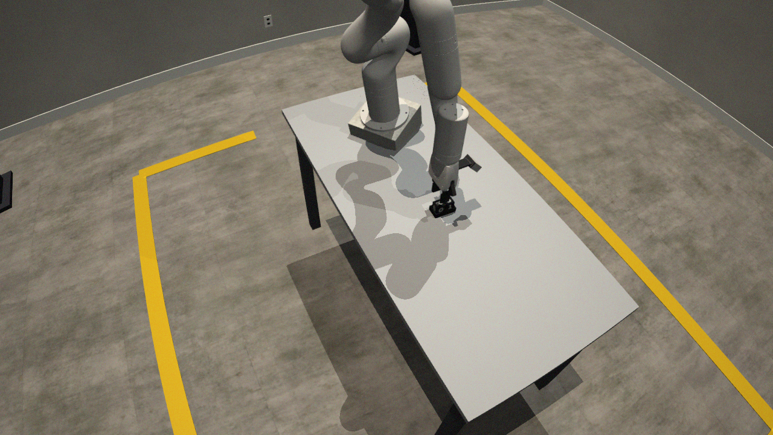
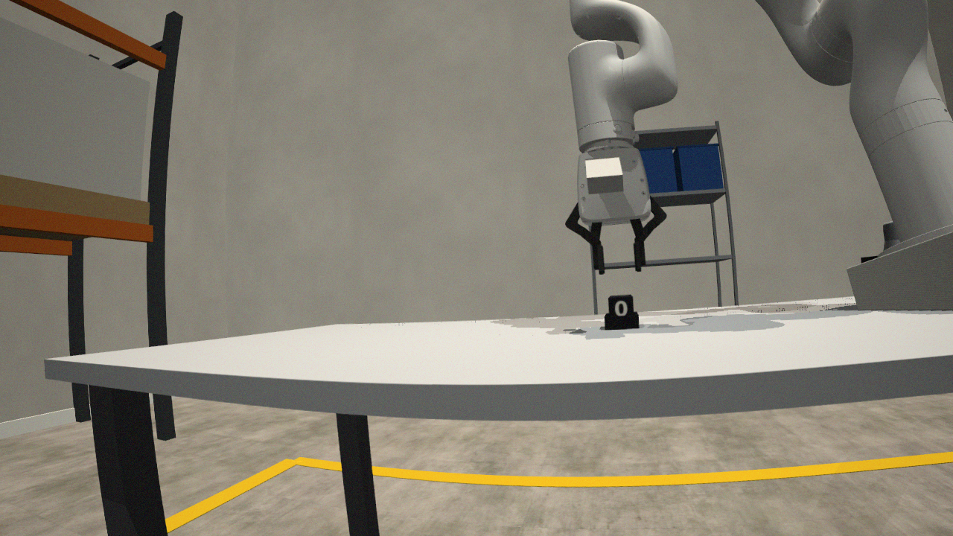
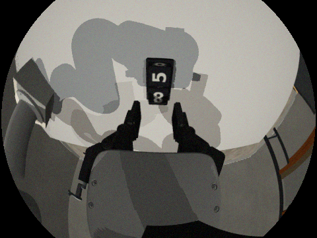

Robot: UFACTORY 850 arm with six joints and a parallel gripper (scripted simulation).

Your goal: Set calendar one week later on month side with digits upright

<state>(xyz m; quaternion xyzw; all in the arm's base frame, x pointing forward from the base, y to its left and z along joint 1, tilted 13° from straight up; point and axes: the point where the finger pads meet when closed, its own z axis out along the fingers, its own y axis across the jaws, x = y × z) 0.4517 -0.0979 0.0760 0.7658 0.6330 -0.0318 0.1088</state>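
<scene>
Right now the black cube is 7 cm below my hand. Round my hand: black tray: 2 cm to the left, 8 cm below.
</scene>
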